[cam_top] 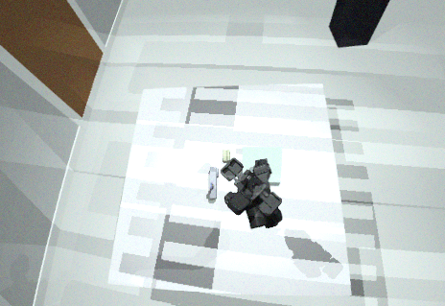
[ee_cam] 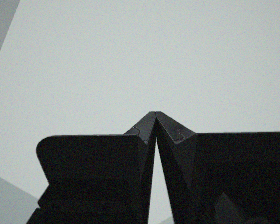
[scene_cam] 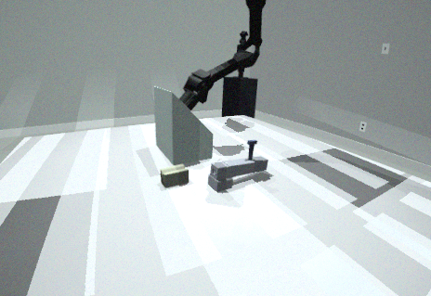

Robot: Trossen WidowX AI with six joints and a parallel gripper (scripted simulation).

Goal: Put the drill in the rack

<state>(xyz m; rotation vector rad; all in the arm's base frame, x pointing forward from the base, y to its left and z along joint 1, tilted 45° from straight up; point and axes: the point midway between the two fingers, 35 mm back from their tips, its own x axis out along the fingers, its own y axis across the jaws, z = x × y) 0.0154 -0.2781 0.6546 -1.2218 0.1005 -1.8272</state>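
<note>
Now: gripper tip 77 cm above the small blue key, 20 cm to the left of it and 18 cm short of it. From my gripper tip the other things lie so: rack: 83 cm below, 39 cm to the right, 9 cm ahead; grey housing: 82 cm below, 24 cm to the right, 18 cm ahead; drill: 81 cm below, 26 cm to the right, 18 cm ahead.
</note>
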